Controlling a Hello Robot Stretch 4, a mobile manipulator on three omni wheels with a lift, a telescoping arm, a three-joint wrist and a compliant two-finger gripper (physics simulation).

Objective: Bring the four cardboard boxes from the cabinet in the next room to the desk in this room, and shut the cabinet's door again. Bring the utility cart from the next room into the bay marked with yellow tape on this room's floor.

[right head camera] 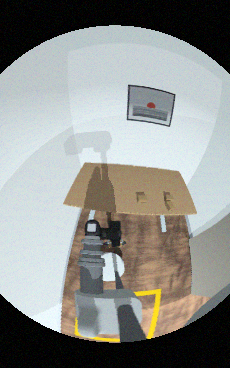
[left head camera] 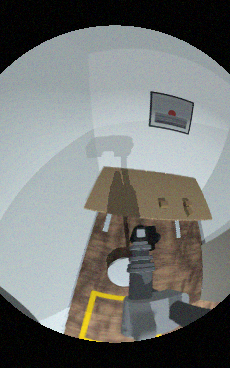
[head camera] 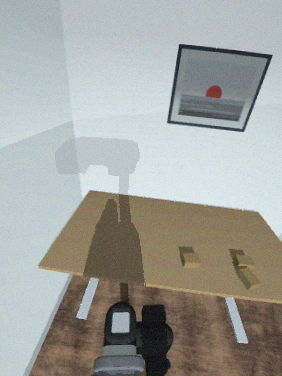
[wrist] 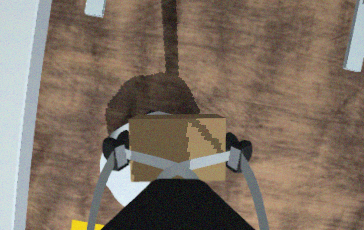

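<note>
My gripper [wrist: 177,144] [right head camera: 115,243] is shut on a cardboard box [wrist: 156,137], with one fingertip at each side of it, above the floor and partly over my white base. The desk [head camera: 165,225] [left head camera: 160,187] [right head camera: 125,177] stands ahead, beyond the gripper. Three cardboard boxes lie on its right half: one box [head camera: 190,259] apart, and a box [head camera: 244,260] close behind another box [head camera: 249,278] near the front edge. Part of the yellow tape [left head camera: 90,315] [right head camera: 156,312] [wrist: 86,225] shows on the floor near my base. The cabinet and the cart do not show.
White desk legs [head camera: 87,300] [head camera: 236,320] [wrist: 353,42] stand under the desk. A white wall [head camera: 27,215] [wrist: 15,100] runs along the left. A framed picture [head camera: 214,92] hangs behind the desk. A greyish wall surface [right head camera: 210,260] is at the right. My shadow falls across the desk's left half.
</note>
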